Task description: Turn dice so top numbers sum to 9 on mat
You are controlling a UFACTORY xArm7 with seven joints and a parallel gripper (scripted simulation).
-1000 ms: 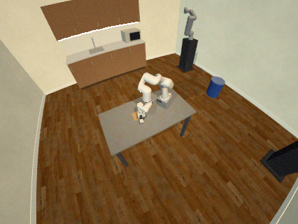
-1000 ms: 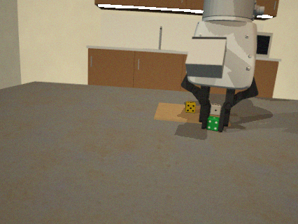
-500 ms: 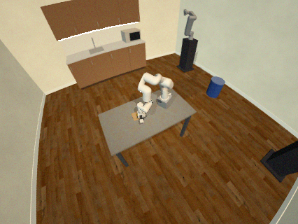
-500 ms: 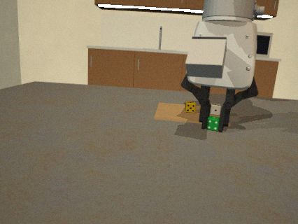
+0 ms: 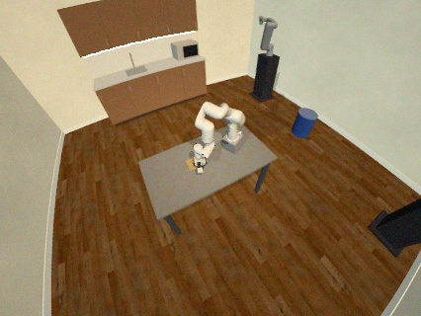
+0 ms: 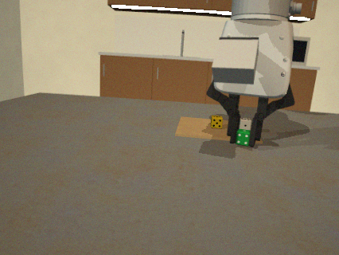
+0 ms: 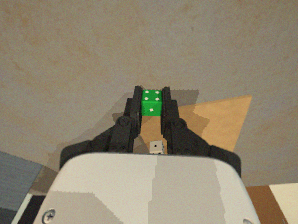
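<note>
Right now my hand is 100 mm to the left of the yellow die, 30 mm short of it and 10 mm above it. Also, from my hand: tan mat: 100 mm to the right, 30 mm ahead, 20 mm below; white die: 100 mm to the right, 20 mm behind, 10 mm below; green die: 10 mm below.
</note>
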